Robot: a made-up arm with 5 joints.
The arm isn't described. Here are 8 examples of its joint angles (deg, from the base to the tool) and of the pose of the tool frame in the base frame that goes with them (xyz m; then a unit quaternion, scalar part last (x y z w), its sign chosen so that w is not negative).
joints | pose
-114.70 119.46 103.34 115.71 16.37 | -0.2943 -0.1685 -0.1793 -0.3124 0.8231 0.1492 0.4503
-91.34 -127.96 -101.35 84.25 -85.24 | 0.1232 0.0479 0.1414 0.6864 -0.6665 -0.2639 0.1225
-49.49 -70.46 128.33 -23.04 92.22 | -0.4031 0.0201 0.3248 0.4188 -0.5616 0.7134 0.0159
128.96 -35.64 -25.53 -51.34 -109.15 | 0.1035 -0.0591 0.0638 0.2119 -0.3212 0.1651 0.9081
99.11 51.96 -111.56 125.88 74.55 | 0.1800 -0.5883 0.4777 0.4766 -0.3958 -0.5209 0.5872
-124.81 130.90 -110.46 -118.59 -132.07 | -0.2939 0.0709 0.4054 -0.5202 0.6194 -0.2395 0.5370
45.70 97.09 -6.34 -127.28 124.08 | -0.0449 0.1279 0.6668 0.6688 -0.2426 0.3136 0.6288
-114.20 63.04 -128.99 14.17 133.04 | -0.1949 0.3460 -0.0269 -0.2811 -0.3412 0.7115 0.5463
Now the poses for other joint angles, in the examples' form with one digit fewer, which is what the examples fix.
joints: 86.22 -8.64 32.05 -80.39 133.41
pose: -0.165 0.250 0.080 0.040 -0.675 0.621 0.397
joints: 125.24 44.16 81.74 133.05 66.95
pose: 0.492 -0.002 0.355 -0.945 -0.321 -0.055 0.013
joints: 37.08 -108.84 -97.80 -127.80 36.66
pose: 0.641 0.074 -0.101 -0.158 0.074 0.107 0.979
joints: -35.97 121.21 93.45 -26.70 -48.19
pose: 0.192 -0.018 0.535 -0.553 -0.483 -0.043 0.677
